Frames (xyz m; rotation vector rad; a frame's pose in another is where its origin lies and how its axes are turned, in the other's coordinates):
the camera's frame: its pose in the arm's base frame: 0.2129 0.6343 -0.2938 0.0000 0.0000 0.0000
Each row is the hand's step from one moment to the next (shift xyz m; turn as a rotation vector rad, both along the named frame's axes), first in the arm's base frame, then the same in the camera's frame.
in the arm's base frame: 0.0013 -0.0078 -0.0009 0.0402 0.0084 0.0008
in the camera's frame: 0.0013 -0.0078 -0.0009 0.0402 0.0084 0.0008
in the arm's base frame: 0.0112 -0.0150 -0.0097 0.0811 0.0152 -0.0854
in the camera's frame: 0.0112 -0.0150 -0.0097 0.0811 0.0152 -0.0854
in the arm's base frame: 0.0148 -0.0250 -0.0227 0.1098 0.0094 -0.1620
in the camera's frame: 0.0148 -0.0250 -0.0227 0.1098 0.0094 -0.1620
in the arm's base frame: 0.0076 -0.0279 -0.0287 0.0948 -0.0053 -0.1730
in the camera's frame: 0.0076 -0.0279 -0.0287 0.0948 -0.0053 -0.1730
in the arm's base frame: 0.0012 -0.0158 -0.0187 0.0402 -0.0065 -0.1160
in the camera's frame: 0.0012 -0.0158 -0.0187 0.0402 -0.0065 -0.1160
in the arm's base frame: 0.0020 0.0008 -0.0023 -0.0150 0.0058 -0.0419
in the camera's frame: 0.0020 0.0008 -0.0023 -0.0150 0.0058 -0.0419
